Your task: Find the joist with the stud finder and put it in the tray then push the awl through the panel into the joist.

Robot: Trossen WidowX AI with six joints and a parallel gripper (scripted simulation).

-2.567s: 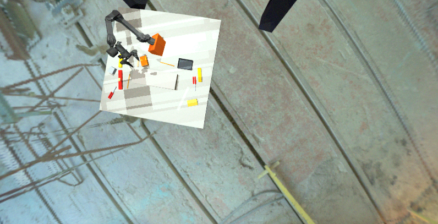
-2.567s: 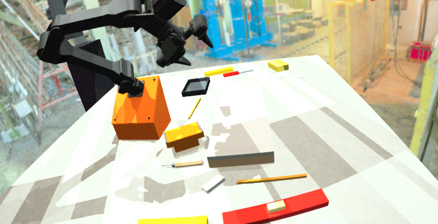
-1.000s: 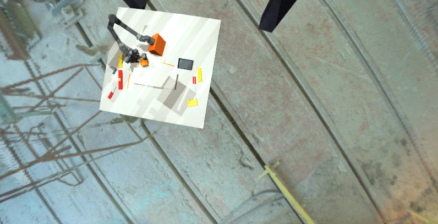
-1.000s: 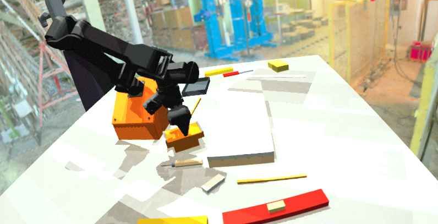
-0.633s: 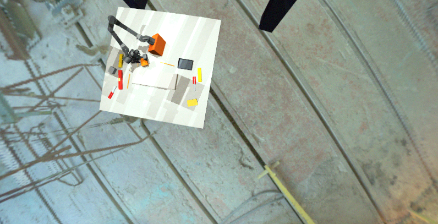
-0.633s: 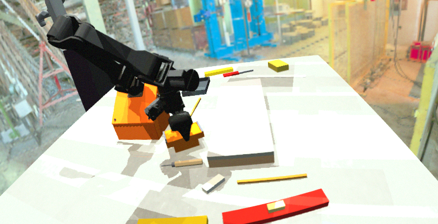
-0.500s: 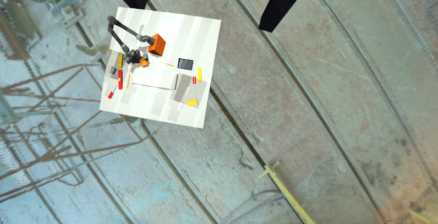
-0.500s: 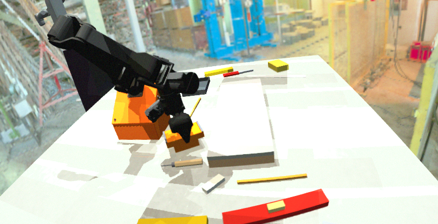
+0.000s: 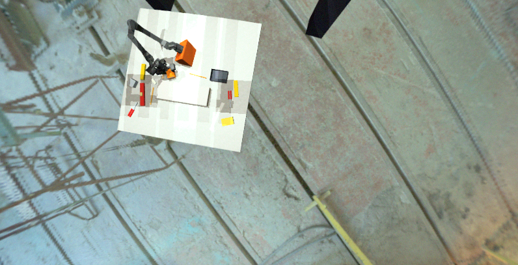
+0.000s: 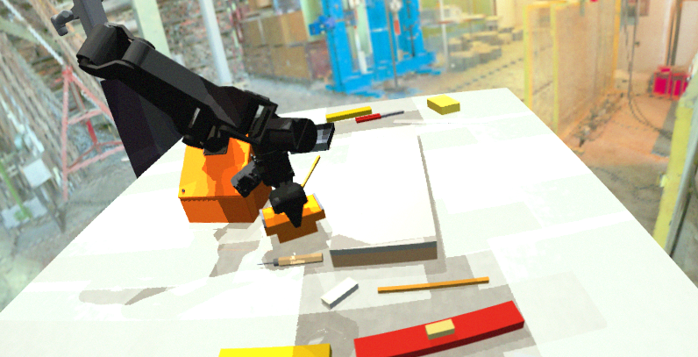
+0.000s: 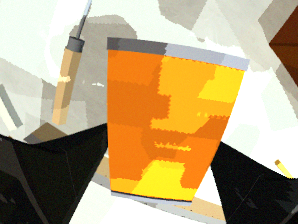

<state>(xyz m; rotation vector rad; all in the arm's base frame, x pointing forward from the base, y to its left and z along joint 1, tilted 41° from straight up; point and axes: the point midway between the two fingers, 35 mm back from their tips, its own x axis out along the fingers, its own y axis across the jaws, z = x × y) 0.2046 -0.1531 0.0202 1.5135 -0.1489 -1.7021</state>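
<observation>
Right now my gripper tip is 10 cm to the left of the awl and 3 cm above it. Round my gripper tip: white block: 12 cm ahead, 17 cm to the right, 3 cm below; then red level: 28 cm ahead, 25 cm to the right, 2 cm below; then stud finder: 1 cm ahead, 1 cm to the left, 2 cm below.
</observation>
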